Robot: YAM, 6 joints.
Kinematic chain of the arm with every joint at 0, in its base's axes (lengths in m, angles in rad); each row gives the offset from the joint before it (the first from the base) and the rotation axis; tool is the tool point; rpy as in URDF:
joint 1: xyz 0 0 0.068 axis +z
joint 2: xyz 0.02 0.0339 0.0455 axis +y
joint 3: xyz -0.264 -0.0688 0 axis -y
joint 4: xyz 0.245 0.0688 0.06 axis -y
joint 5: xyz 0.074 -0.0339 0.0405 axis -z
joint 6: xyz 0.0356 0 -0.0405 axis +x
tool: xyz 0 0 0 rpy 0 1.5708 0
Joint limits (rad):
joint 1: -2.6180..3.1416
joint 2: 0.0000..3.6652
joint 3: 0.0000..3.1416
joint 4: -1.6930..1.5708
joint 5: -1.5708..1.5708
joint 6: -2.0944..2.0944
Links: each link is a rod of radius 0.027 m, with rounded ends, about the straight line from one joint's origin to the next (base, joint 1, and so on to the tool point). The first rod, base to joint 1, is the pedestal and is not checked.
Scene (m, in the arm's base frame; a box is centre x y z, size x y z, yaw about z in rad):
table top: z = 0
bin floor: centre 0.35 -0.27 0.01 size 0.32 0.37 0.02 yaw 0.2
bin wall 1: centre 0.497 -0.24 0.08 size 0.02 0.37 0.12 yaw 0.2
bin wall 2: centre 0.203 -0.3 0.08 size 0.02 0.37 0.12 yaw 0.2
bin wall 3: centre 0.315 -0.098 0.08 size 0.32 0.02 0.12 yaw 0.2
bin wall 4: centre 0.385 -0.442 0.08 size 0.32 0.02 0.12 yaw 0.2
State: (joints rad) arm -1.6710 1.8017 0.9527 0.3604 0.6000 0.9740
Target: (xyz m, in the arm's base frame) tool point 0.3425 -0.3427 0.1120
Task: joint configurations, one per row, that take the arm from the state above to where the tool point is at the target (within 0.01 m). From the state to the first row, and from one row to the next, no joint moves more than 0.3 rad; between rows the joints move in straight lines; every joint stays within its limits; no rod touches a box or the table.
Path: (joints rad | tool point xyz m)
1: -1.3839 1.7528 1.0459 0.3638 0.3617 0.7996 | 0.0608 -0.3896 0.2235
2: -1.0968 1.7039 1.1390 0.3672 0.1234 0.6252 | 0.1793 -0.3591 0.2732
3: -0.9242 1.9898 1.2564 0.4003 0.3035 0.7996 | 0.2636 -0.3669 0.1999
4: -0.7515 2.2756 1.3739 0.4334 0.4835 0.9740 | 0.3425 -0.3427 0.1120

